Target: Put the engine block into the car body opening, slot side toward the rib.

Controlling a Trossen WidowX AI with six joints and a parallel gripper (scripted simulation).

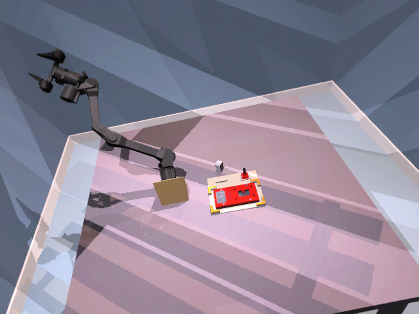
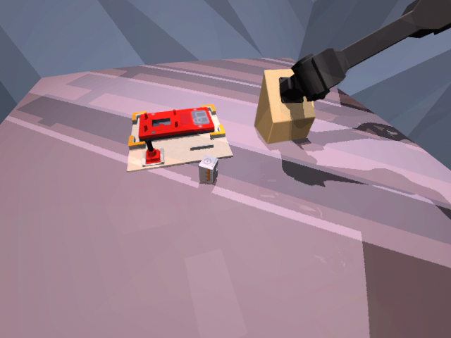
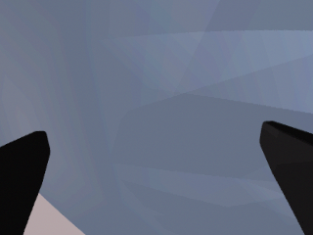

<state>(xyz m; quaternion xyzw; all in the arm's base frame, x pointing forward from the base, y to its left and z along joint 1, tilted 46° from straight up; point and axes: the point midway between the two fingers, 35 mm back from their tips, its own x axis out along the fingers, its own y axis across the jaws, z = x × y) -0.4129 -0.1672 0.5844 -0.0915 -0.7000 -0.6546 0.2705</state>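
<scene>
My gripper tip is now 70 cm short of the grey engine block, 62 cm above it and 18 cm to the left of it.
</scene>
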